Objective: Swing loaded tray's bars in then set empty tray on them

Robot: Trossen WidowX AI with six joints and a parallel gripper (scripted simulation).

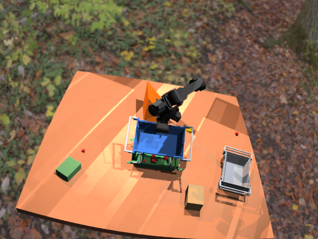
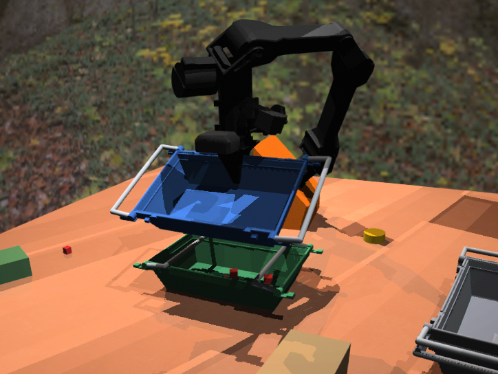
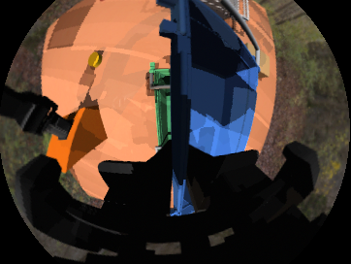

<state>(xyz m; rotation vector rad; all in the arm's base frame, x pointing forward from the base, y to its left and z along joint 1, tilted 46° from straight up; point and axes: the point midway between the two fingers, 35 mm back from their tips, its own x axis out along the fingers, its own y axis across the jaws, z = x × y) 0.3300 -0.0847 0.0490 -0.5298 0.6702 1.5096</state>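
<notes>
Right now the blue tray is 7 cm ahead of my gripper tip. Also, from my gripper tip: yellow disc 24 cm behind, 23 cm to the left, 17 cm below; tan box 31 cm ahead, 19 cm to the left, 15 cm below; green box 19 cm ahead, 45 cm to the right, 16 cm below.
</notes>
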